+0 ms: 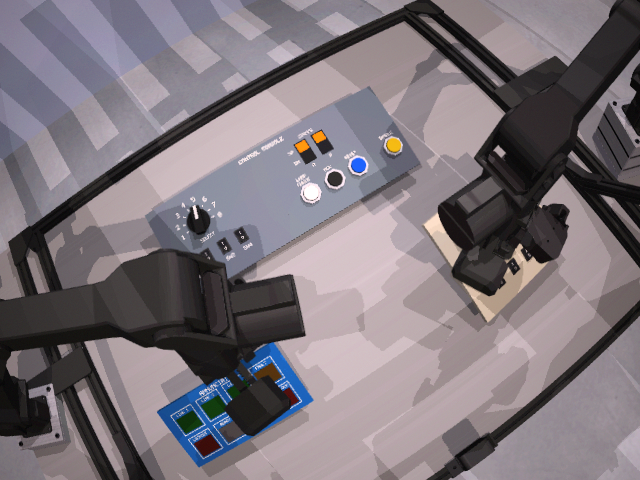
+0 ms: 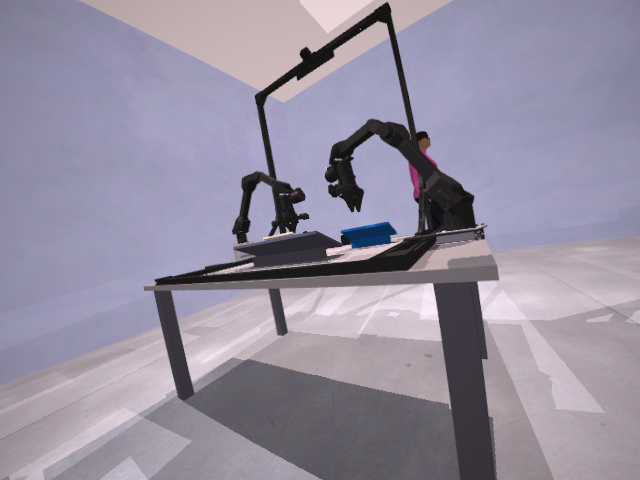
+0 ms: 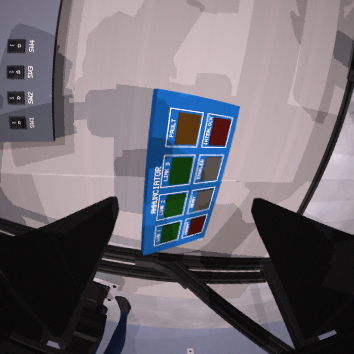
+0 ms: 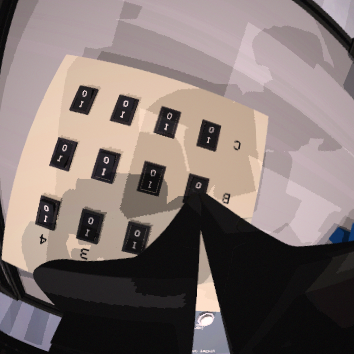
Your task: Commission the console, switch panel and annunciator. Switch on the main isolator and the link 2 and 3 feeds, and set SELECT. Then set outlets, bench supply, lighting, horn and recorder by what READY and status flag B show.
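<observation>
The grey console has a black SELECT knob pointing at 5 and two status flags, A and B, orange in their upper halves. The blue annunciator has dull green LINK tiles, a grey READY tile and an amber-brown FAULT tile. My left gripper is open and empty above it. My right gripper is shut and empty over the beige switch panel. Its tips overlap a B-row switch; contact is unclear.
White, black, blue and yellow buttons sit on the console. Small switches SW1 to SW4 lie near its end. A black frame borders the table.
</observation>
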